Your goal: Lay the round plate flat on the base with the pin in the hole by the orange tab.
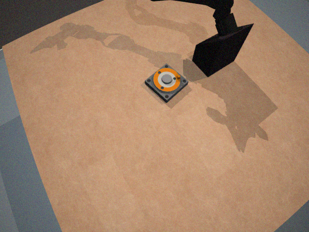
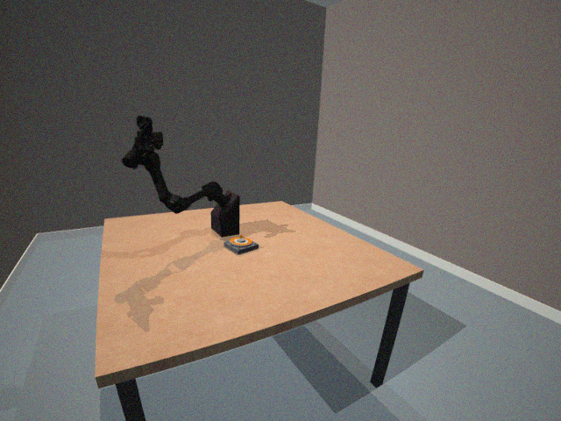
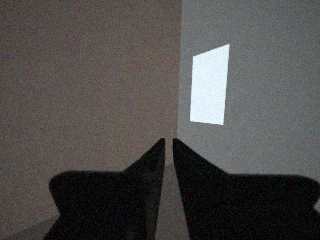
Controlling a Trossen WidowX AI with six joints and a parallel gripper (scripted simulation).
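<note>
Right now the square base is 570 mm below my gripper tip, 390 mm to the left of it and 20 mm ahead of it.
</note>
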